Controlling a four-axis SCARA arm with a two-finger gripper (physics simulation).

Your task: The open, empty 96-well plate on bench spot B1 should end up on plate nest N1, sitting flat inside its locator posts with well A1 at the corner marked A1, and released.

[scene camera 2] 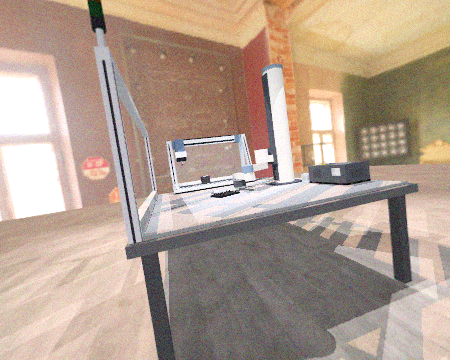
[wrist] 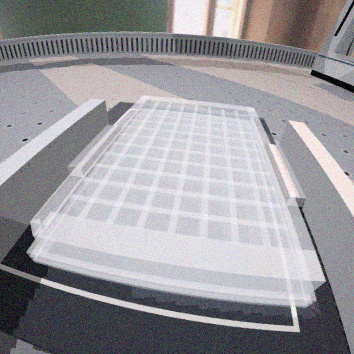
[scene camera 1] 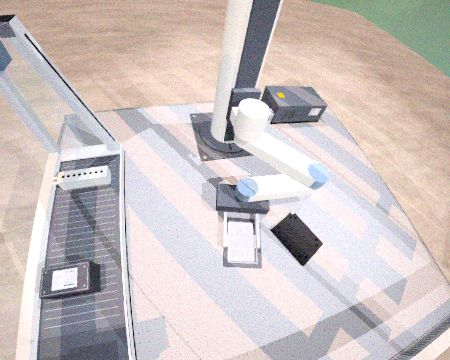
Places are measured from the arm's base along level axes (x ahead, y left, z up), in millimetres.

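Pixels of known places: gripper, fingertip midpoint: (scene camera 2: 219,190) (wrist: 192,123) (scene camera 1: 241,247); arm's base, link origin: (scene camera 2: 285,183) (scene camera 1: 226,134).
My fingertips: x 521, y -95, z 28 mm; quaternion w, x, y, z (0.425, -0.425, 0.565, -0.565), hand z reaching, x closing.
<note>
For each thing: its top centre in the pictures, then the offset to it from my fingertips. "spot": a spot on its surface instead.
- clear 96-well plate, top centre: (wrist: 189,140) (scene camera 1: 241,240) dx -22, dy +6, dz +2 mm
- white strip block, surface spot: (scene camera 1: 85,176) spot: dx -304, dy -459, dz +79 mm
- black device, surface spot: (scene camera 1: 69,279) spot: dx +12, dy -468, dz +105 mm
The clear 96-well plate (scene camera 1: 240,241) (wrist: 185,170) lies flat over the dark mat with a white outline, bench spot B1 (scene camera 1: 242,264) (wrist: 150,327). My gripper (scene camera 1: 241,236) (wrist: 192,123) is shut on the plate; its pads meet both long sides. No lift off the mat can be made out. The black, tilted rectangular nest (scene camera 1: 297,238) (scene camera 2: 225,193), which looks like N1, lies right of the mat in scene camera 1, turned at an angle, with small posts at its edge. Its A1 mark cannot be read, nor can the plate's well A1.
The arm's column (scene camera 1: 226,70) (scene camera 2: 282,125) stands behind the mat. A dark box (scene camera 1: 295,105) (scene camera 2: 340,172) is at its right. On the left, a framed deck (scene camera 1: 85,220) holds a white strip block (scene camera 1: 85,176) and a black device (scene camera 1: 69,279).
</note>
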